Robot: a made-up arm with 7 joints.
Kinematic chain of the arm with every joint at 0, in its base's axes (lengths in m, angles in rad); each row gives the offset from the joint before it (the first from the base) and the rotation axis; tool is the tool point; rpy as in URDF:
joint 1: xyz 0 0 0.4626 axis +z
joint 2: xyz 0 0 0 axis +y
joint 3: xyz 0 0 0.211 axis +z
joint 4: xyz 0.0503 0 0 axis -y
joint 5: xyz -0.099 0 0.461 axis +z
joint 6: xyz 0 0 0 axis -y
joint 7: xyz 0.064 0 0 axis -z
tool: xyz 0 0 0 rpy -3.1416 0 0
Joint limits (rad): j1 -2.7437..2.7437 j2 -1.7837..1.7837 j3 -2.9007..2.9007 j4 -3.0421..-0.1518 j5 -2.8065..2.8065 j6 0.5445..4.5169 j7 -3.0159..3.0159
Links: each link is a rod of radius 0.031 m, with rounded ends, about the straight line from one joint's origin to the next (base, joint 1, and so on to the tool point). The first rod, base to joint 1, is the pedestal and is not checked.
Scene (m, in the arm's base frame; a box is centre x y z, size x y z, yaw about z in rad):
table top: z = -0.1
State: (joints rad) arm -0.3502 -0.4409 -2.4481 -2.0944 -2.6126 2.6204 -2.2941
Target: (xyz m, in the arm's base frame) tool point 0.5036 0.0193 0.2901
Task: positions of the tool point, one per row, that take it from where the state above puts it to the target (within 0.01 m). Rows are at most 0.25 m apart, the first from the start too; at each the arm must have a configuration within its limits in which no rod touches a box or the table.
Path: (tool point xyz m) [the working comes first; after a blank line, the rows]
Joints at the target: 0.7759 0.5455 -0.7500 -2.0242 -2.4569 2.4196 -2.2941
Straight joint move there: clear.

1: -0.3218 -0.3896 0.4056
2: -0.1180 -0.4996 0.4687
3: 0.1254 -0.5022 0.4886
4: 0.3445 -0.3937 0.4605
5: 0.4821 -0.2024 0.3895
6: 0.5036 0.0193 0.2901

